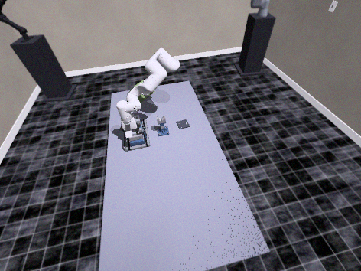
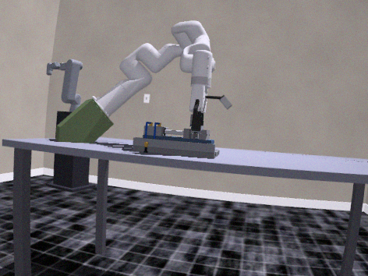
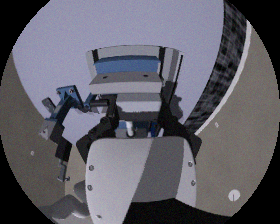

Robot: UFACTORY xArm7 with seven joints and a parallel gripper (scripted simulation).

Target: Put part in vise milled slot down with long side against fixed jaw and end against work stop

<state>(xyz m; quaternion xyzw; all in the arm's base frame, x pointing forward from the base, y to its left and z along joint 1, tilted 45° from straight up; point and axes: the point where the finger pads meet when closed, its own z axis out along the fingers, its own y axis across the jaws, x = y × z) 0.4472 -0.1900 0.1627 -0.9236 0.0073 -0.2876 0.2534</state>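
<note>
Now: hand 2 cm above the part. Also, from my hand: air cylinder (17 cm behind, 1 cm to the right, 3 cm below); then blue vise bed (7 cm behind, 1 cm to the left, 7 cm below).
</note>
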